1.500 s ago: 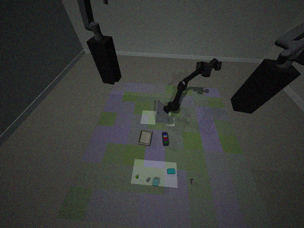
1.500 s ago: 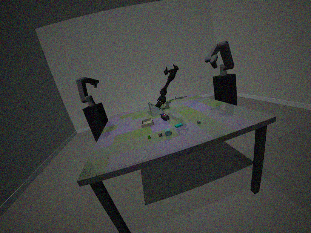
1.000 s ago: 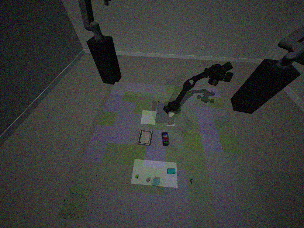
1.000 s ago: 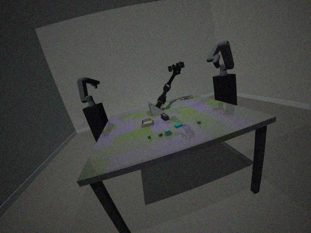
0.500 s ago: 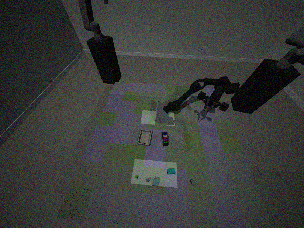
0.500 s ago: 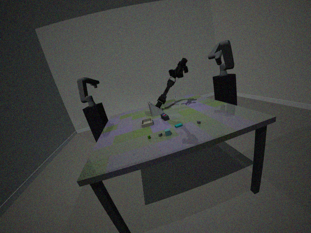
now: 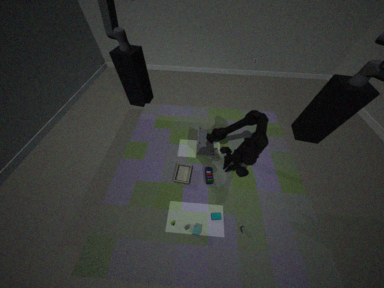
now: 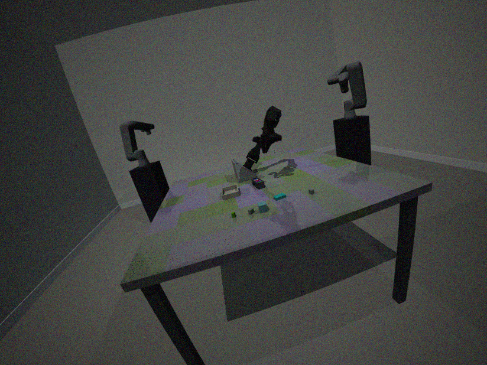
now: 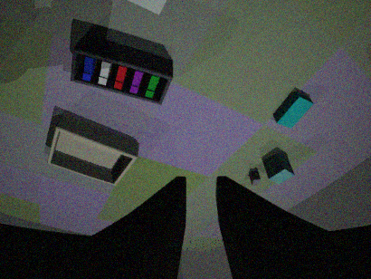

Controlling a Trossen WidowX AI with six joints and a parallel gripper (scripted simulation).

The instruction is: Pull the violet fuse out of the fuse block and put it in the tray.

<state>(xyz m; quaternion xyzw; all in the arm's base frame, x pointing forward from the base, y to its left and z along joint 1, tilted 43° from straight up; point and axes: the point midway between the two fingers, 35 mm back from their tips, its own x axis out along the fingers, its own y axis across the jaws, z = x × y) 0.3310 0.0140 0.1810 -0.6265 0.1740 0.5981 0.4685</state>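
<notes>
The violet fuse lies 10 mm behind my gripper tip, 70 mm to the right of it and 170 mm below it. Round my gripper tip: white fuse (50 mm behind, 80 mm to the right, 170 mm below); green fuse (60 mm to the right, 170 mm below); red fuse (30 mm behind, 70 mm to the right, 170 mm below).
</notes>
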